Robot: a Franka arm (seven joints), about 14 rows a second.
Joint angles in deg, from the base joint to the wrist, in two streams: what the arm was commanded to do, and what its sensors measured. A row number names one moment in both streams.
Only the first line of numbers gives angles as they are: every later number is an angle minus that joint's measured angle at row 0.
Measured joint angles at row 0:
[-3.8, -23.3, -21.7, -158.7, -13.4, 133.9, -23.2]
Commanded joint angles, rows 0 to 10:
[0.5, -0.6, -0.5, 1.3, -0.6, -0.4, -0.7]
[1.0, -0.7, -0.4, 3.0, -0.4, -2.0, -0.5]
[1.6, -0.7, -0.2, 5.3, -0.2, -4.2, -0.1]
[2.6, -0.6, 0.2, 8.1, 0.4, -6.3, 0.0]
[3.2, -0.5, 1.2, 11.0, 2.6, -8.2, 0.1]
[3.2, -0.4, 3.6, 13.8, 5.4, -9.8, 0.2]
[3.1, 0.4, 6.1, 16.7, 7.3, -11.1, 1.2]
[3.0, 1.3, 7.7, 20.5, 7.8, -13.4, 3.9]
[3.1, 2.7, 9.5, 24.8, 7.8, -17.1, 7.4]
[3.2, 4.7, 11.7, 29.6, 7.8, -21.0, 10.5]
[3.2, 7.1, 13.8, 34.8, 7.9, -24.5, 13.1]
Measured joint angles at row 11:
[2.9, 0.8, 10.6, 23.9, 6.8, -17.6, 7.8]
